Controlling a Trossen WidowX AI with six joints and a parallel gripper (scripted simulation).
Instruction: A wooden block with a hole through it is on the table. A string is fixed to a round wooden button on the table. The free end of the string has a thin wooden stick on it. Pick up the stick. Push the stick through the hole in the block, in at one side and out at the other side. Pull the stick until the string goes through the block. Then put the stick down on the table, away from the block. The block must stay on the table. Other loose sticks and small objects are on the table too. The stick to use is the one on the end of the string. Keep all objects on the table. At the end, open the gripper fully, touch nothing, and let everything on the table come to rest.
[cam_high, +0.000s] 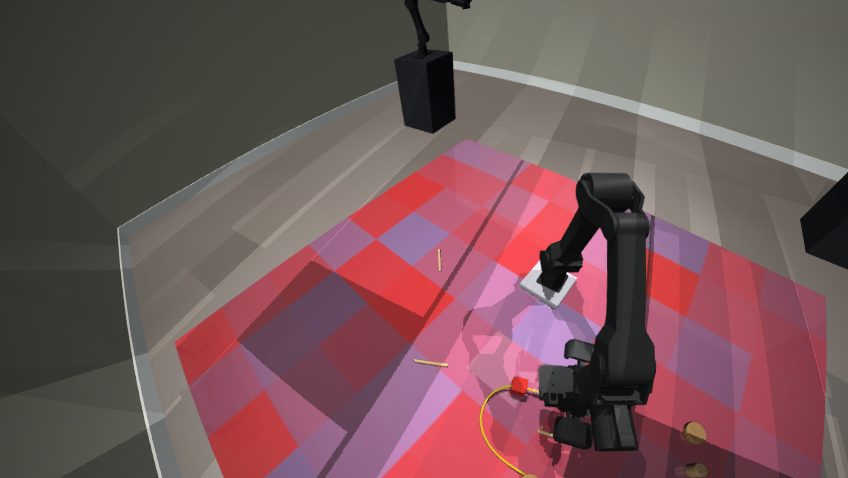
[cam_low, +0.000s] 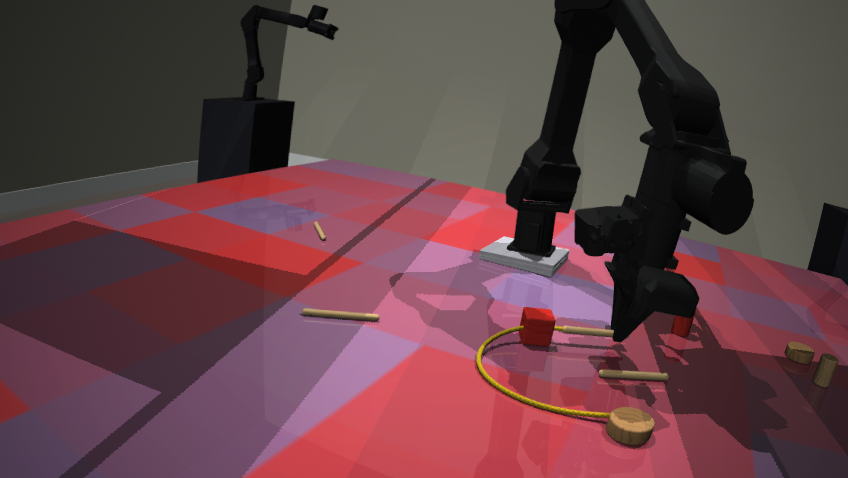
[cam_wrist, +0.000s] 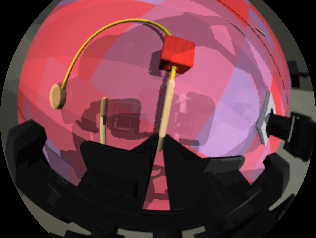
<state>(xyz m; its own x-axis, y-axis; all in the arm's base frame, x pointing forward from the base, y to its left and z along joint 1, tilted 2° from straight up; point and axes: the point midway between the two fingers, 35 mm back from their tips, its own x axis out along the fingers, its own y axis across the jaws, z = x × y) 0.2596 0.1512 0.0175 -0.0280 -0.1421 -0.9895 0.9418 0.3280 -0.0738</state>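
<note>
The red cylinder is 90 mm behind my gripper tip, 80 mm to the left of it and 10 mm above it. Also, from my gripper tip: thin wooden stick (40 mm to the right, 10 mm ahead, 10 mm above); red block (90 mm to the right, 30 mm ahead, 10 mm above); round wooden button (170 mm ahead, 30 mm to the left).
</note>
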